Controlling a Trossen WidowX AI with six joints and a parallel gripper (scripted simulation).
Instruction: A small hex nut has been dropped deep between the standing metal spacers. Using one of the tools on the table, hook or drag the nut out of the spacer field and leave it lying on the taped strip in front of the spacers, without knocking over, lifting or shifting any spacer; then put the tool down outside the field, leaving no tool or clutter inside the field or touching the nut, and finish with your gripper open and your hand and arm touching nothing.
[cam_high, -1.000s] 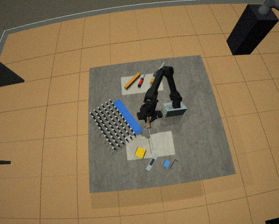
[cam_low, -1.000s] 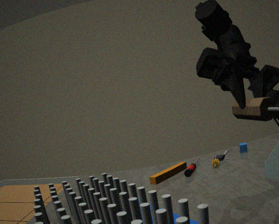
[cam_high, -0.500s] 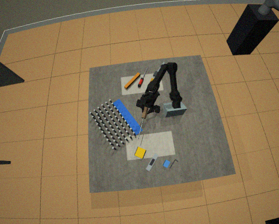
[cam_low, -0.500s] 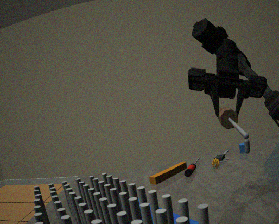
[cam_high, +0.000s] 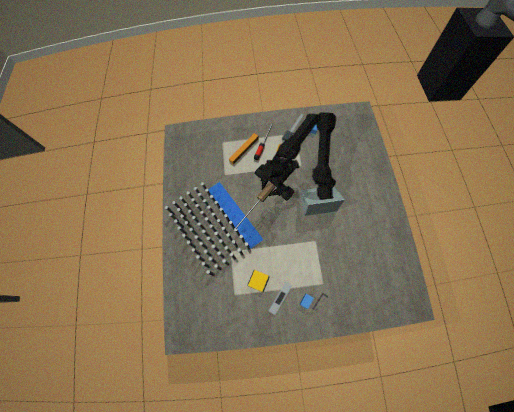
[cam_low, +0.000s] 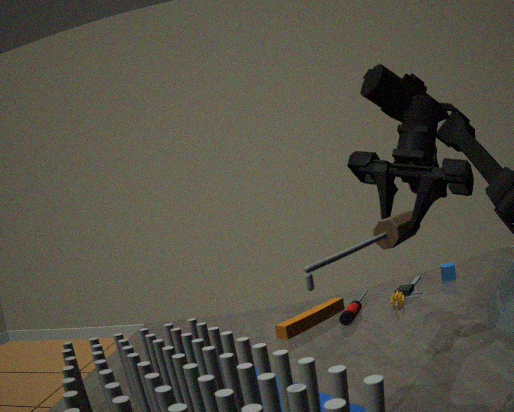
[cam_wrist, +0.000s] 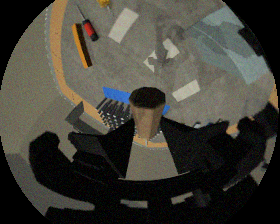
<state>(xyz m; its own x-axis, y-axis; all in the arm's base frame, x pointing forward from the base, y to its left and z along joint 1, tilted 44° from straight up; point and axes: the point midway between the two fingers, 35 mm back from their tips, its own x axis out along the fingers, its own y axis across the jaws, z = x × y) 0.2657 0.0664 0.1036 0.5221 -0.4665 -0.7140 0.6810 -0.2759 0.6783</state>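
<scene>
Now: gripper tip 210 mm above the blue taped strip, 170 mm short of it and 20 mm to the right of it. Round my gripper tip: hook tool 70 mm to the left, 70 mm ahead, 10 mm below; yellow block 370 mm to the left, 190 mm below, 80 mm ahead; orange bar 370 mm to the right, 190 mm below, 90 mm ahead.
</scene>
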